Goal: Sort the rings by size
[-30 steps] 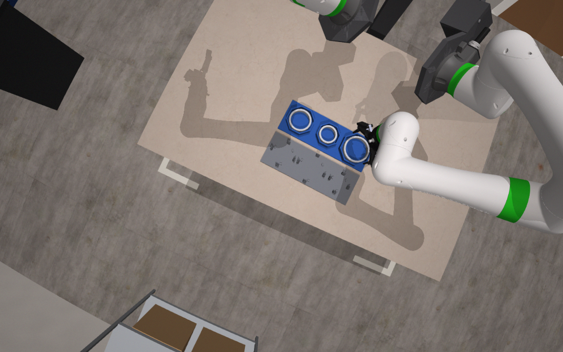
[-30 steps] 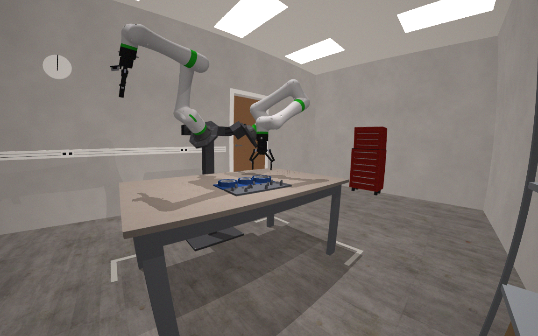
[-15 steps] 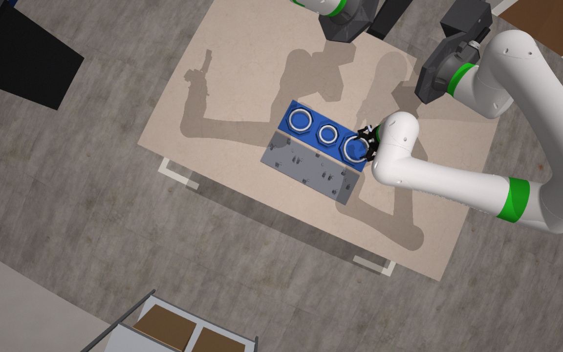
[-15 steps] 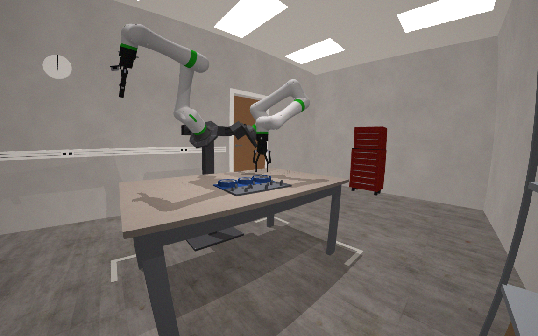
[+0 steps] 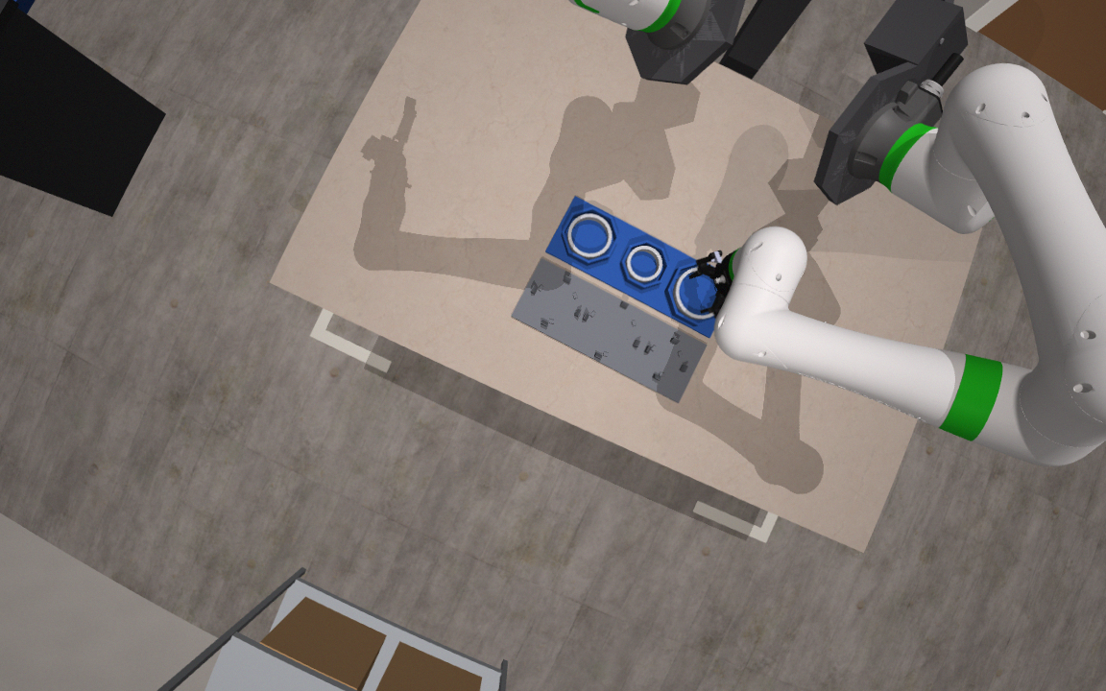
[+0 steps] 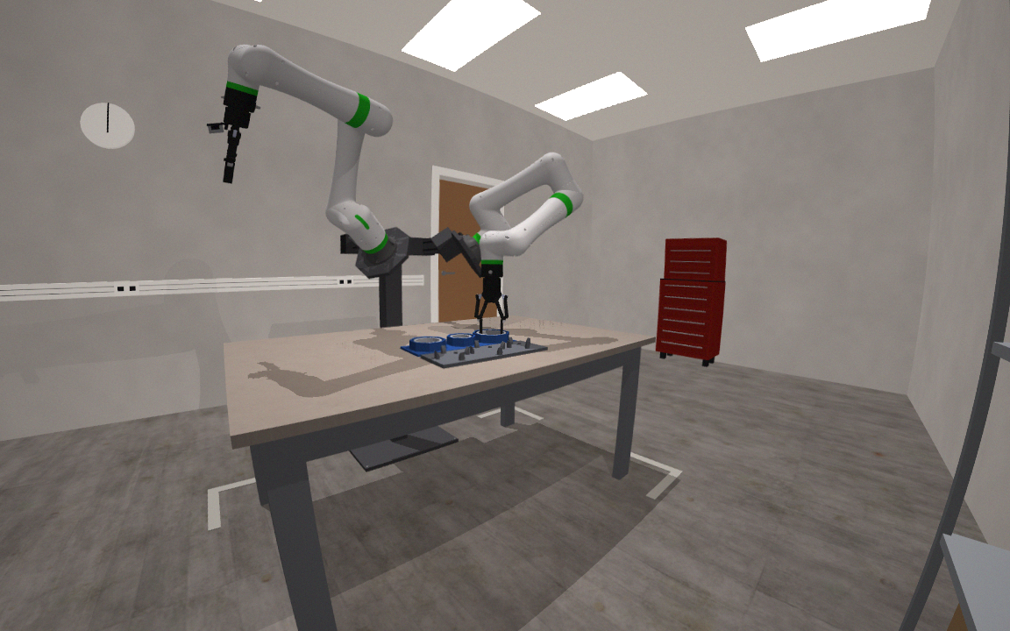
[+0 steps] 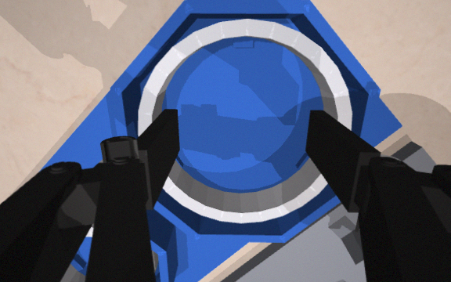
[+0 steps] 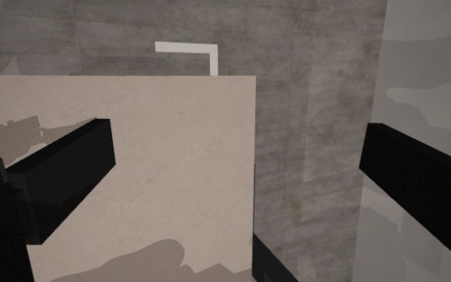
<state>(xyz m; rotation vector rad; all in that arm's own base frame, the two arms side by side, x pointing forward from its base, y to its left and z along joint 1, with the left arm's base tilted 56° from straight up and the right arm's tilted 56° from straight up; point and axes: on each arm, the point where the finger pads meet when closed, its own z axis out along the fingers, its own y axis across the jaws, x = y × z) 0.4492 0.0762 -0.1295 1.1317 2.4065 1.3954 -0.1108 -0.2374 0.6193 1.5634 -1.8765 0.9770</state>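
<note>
My left hand is 190 mm short of the grey holder plate, 140 mm to the left of it and 50 mm above it. From my left hand the other things lie so: blue pallet: 20 mm ahead, 150 mm to the right, 40 mm below; then small ring: 20 mm ahead, 150 mm to the right, 30 mm below.
</note>
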